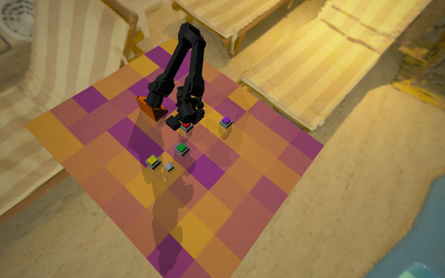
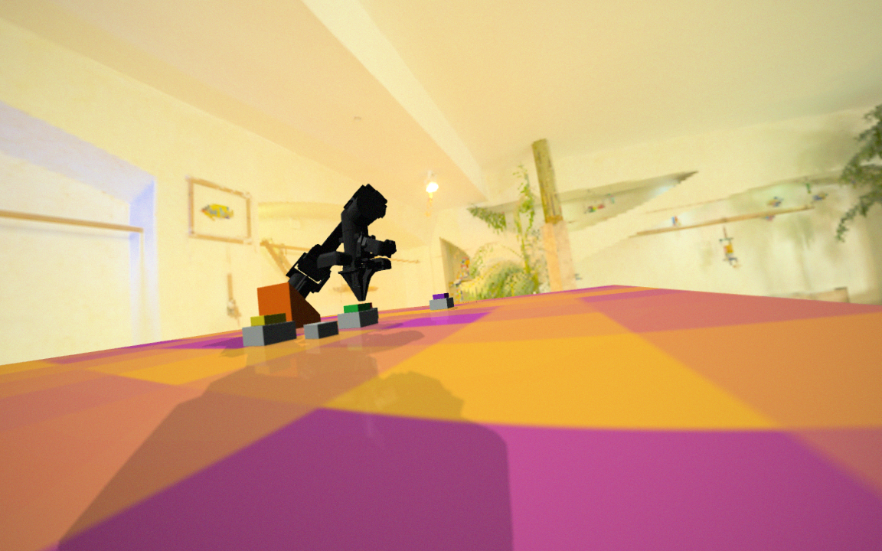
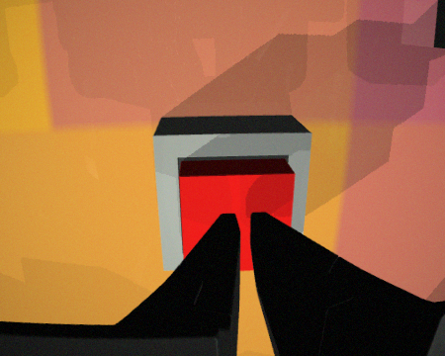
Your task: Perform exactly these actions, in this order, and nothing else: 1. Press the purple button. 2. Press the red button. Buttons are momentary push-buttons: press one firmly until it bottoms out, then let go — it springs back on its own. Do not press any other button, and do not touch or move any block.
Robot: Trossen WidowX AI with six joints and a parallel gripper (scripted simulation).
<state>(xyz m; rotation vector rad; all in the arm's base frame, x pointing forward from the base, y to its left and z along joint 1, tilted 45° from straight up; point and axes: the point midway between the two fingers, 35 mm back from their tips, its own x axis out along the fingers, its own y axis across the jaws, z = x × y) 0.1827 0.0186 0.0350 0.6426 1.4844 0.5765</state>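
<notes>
The red button lies 10 mm below my gripper tip. From my gripper tip the other things lie so: green button: 70 mm ahead, 110 mm to the right, 10 mm below; small grey block: 80 mm ahead, 200 mm to the right, 30 mm below; purple button: 130 mm ahead, 150 mm to the left, 10 mm below.
</notes>
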